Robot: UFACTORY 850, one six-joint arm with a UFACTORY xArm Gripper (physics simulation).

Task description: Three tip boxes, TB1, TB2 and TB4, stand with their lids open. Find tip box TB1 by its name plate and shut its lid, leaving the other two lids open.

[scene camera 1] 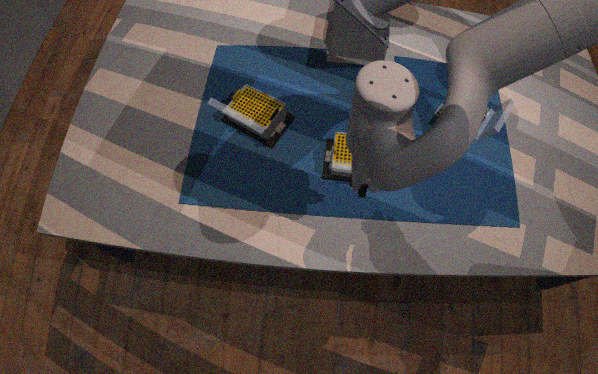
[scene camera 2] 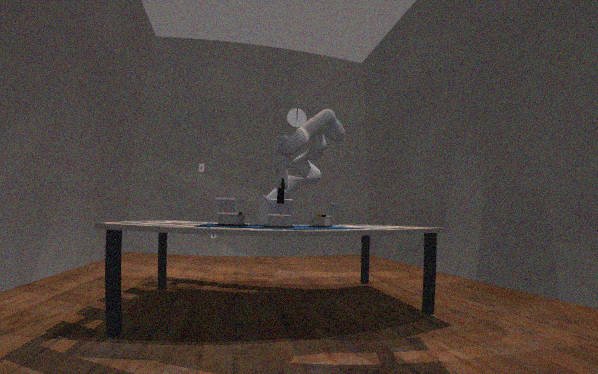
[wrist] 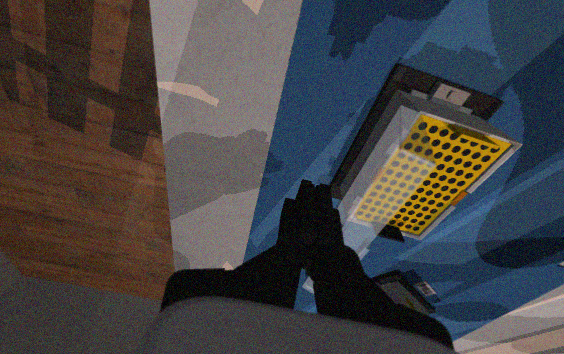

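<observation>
The middle tip box (scene camera 1: 342, 151) (scene camera 2: 280, 220) (wrist: 450, 175) has a yellow tip rack. Its clear lid (scene camera 2: 287, 207) (wrist: 367, 232) stands open; its name plate (wrist: 451, 94) is too blurred to read. The left tip box (scene camera 1: 255, 106) (scene camera 2: 230, 218) has its lid (scene camera 1: 235, 114) (scene camera 2: 225, 205) open. The right tip box (scene camera 2: 321, 220) (wrist: 402, 295) is mostly hidden by the arm in scene camera 1; its lid (scene camera 1: 504, 116) is open. I cannot tell which box is TB1. My gripper (scene camera 1: 362, 191) (scene camera 2: 280, 201) (wrist: 308, 199) is shut and empty, above the table at the front side of the middle box.
The boxes stand on a blue mat (scene camera 1: 240, 185) on the table (scene camera 1: 150, 220). The arm (scene camera 1: 425, 155) reaches over the mat and covers part of the middle and right boxes in scene camera 1. The robot's base (scene camera 1: 356, 42) is at the back. The table's front edge is near the gripper.
</observation>
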